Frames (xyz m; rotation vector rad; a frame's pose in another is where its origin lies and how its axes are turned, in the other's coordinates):
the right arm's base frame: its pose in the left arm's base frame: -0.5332 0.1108 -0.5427 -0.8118 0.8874 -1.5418
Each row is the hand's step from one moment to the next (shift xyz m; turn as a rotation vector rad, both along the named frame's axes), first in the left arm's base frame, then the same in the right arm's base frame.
Working: the left arm's base frame: its pose in the right arm's base frame: 0.0520 -0.2142 0.7366 0.8118 -0.8874 1.5418

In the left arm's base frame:
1: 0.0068 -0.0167 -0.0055 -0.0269 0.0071 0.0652
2: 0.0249 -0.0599 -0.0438 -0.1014 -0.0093 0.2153
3: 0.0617 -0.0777 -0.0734 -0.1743 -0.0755 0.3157
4: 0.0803 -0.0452 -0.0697 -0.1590 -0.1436 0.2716
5: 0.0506 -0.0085 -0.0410 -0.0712 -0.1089 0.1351
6: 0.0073 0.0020 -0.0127 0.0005 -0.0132 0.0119
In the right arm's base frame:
1: 0.0154 0.0096 0.0051 -0.0014 -0.0705 0.0071
2: 0.0546 0.0557 0.0071 0.0296 -0.2358 0.0160
3: 0.0662 0.1006 0.0268 0.1081 -0.3521 0.0078
4: 0.0316 0.1032 0.0413 0.1721 -0.3000 0.0072
5: 0.0002 0.0606 0.0253 0.1216 -0.1420 0.0145
6: -0.0034 0.0144 0.0000 0.0133 -0.0090 0.0076

